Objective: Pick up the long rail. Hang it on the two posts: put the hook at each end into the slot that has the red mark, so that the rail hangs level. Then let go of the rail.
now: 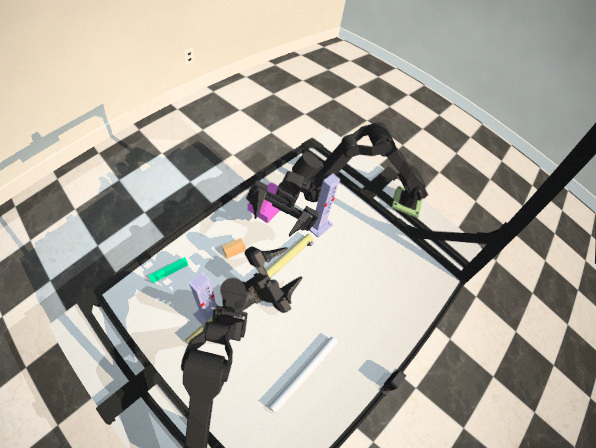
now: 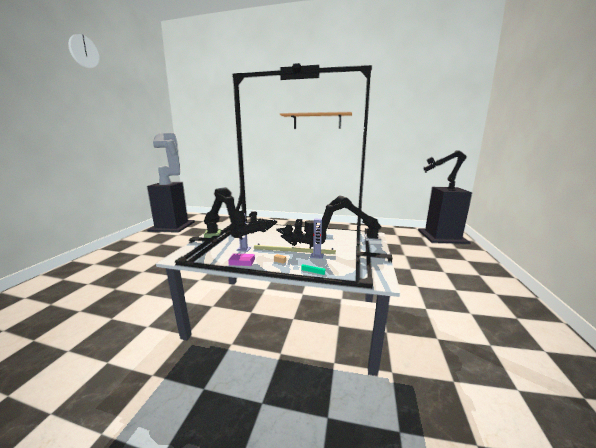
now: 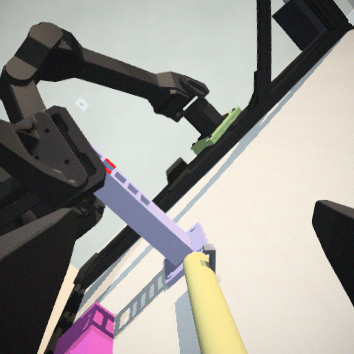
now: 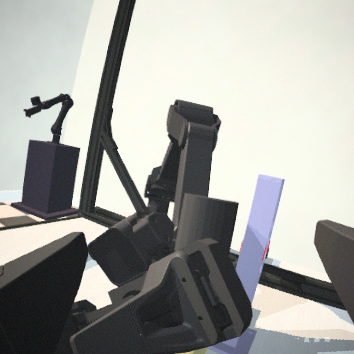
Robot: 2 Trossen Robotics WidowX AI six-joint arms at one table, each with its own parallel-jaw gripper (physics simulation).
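Observation:
The long yellow rail lies low along the table, with a dark hook at its far end. That end is beside the foot of one lilac post, which stands upright with red-marked slots. The other lilac post also stands upright with red marks. My left gripper is open above the rail, with nothing between its fingers. My right gripper is open and empty, beside the first post. The left arm hides part of the rail.
A magenta block is near the right gripper. An orange block, a green bar and a white tube lie on the table. A black frame borders the work area.

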